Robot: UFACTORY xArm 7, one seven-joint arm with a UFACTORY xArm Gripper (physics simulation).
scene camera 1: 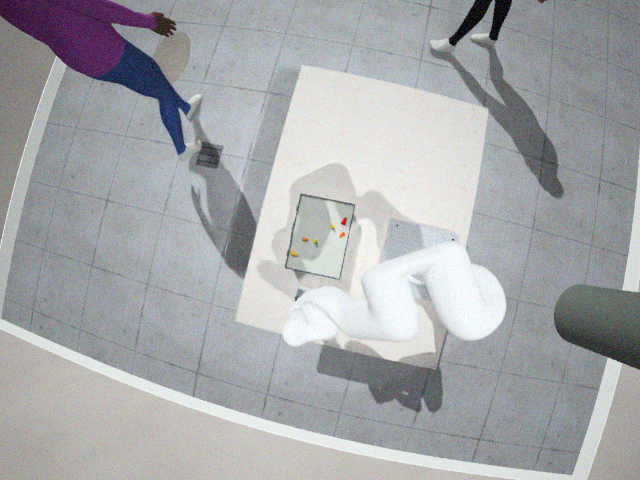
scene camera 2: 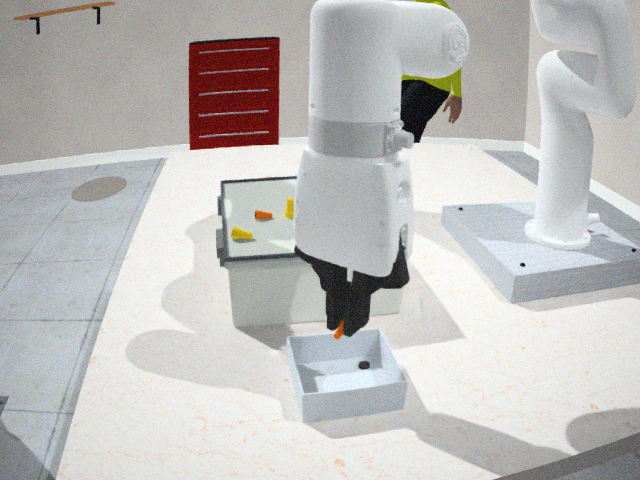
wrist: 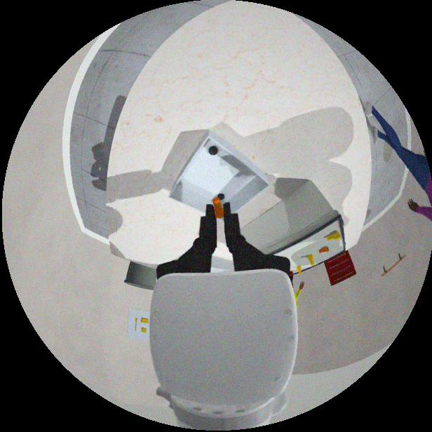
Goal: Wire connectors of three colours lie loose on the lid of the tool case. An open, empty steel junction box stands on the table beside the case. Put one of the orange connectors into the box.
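Where they show: gripper, fingertip midpoint: [scene camera 2: 346, 326]; arm's base at its link origin: [scene camera 2: 557, 235].
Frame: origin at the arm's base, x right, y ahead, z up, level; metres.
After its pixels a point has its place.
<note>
My gripper [scene camera 2: 342, 330] @[x -0.181, y 0.450, z 0.031 m] [wrist: 219, 211] is shut on an orange connector [scene camera 2: 339, 330] @[x -0.191, y 0.461, z 0.036 m] [wrist: 218, 207], which sticks out below the fingertips. The gripper is above the rear wall side of the open steel junction box [scene camera 2: 353, 403] @[x -0.233, y 0.459, z -0.025 m] [wrist: 252, 192]. The box holds no connector that I can see; a dark round spot shows on its floor. The tool case [scene camera 1: 323, 266] @[x -0.021, y 0.395, z 0.047 m] [scene camera 2: 263, 299] @[x -0.042, y 0.502, z -0.006 m] [wrist: 285, 207] stands behind the box. On its lid lie two orange connectors [scene camera 1: 305, 239] @[x 0.078, y 0.473, z 0.056 m] [scene camera 1: 342, 235] @[x 0.105, y 0.332, z 0.056 m], several yellow connectors [scene camera 1: 293, 253] @[x 0.019, y 0.515, z 0.058 m] and a red connector [scene camera 1: 344, 221] @[x 0.160, y 0.329, z 0.058 m]. In scene camera 1 the arm hides the gripper and most of the box.
The case's near edge is close behind the fingers. The arm's base plate [scene camera 1: 413, 237] @[x 0.127, y 0.032, z -0.004 m] [scene camera 2: 558, 279] @[x -0.108, y 0.090, z -0.015 m] is on the table [scene camera 1: 382, 134] @[x 0.583, y 0.182, z -0.045 m] [scene camera 2: 206, 439] @[x -0.231, y 0.604, z -0.044 m], to the right in scene camera 2. People stand on the floor beyond the table. A red cabinet [scene camera 2: 234, 93] [wrist: 340, 268] is at the wall.
</note>
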